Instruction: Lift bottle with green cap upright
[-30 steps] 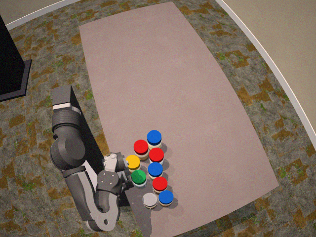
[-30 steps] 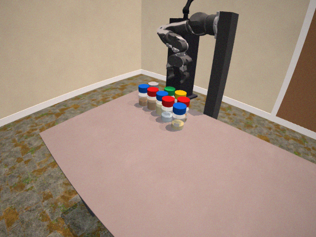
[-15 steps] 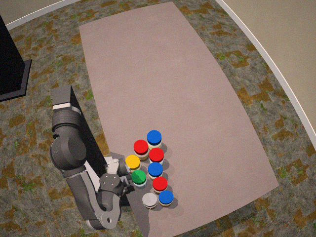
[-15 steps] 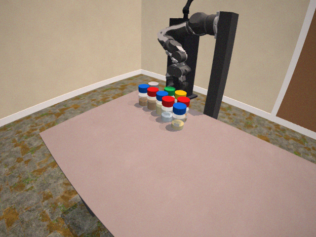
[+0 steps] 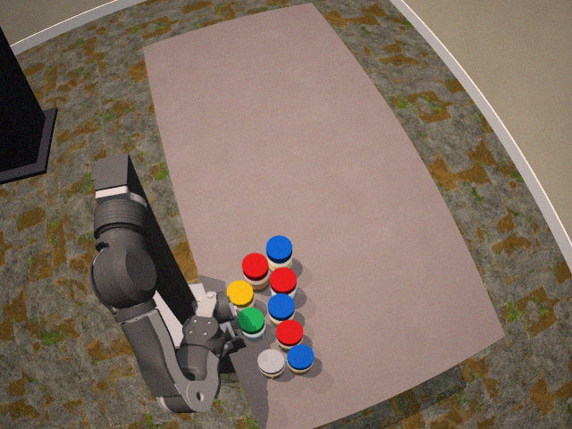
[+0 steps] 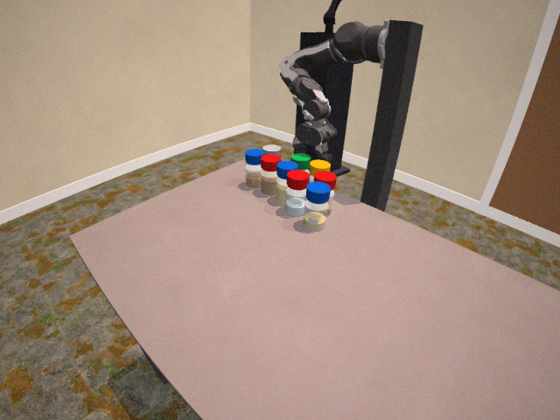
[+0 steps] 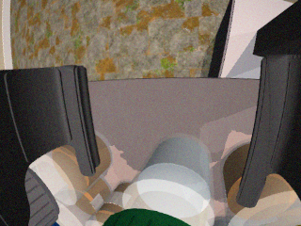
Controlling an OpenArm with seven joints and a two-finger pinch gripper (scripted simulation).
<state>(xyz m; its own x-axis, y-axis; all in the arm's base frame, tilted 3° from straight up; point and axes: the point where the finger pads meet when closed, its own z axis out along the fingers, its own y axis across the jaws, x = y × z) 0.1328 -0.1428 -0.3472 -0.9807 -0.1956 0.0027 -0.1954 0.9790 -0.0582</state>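
Right now the red-capped bottle is 130 mm ahead of my hand, 90 mm to the left of it and 10 mm below it.
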